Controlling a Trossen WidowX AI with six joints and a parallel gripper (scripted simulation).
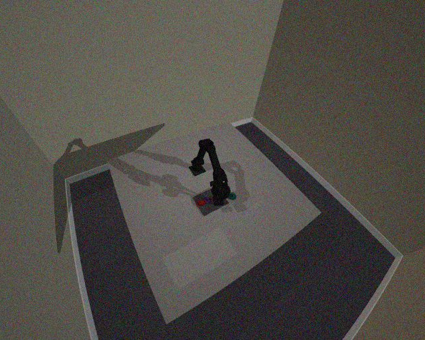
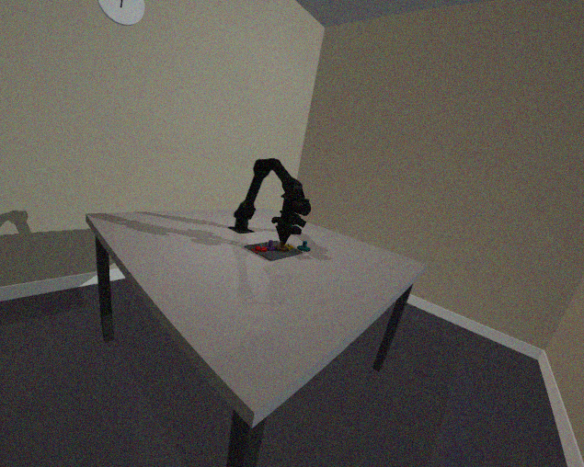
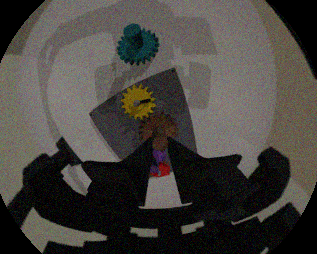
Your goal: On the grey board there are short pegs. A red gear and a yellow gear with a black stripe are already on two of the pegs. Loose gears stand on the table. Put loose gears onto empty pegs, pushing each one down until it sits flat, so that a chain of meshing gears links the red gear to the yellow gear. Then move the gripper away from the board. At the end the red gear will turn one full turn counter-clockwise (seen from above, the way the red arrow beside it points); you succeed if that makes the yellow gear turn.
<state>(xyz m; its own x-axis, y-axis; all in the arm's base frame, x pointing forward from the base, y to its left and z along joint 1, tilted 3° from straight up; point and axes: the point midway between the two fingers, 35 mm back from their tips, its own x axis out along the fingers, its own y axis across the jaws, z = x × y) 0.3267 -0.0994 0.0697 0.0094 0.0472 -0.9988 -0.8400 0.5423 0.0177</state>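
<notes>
Now: the brown gear 10 mm below my gripper tip. The rest, counted from my gripper tip: red gear: 50 mm behind, 80 mm to the right, 20 mm below; then yellow gear: 60 mm to the left, 20 mm below; then purple gear: 40 mm behind, 40 mm to the right, 20 mm below.
</notes>
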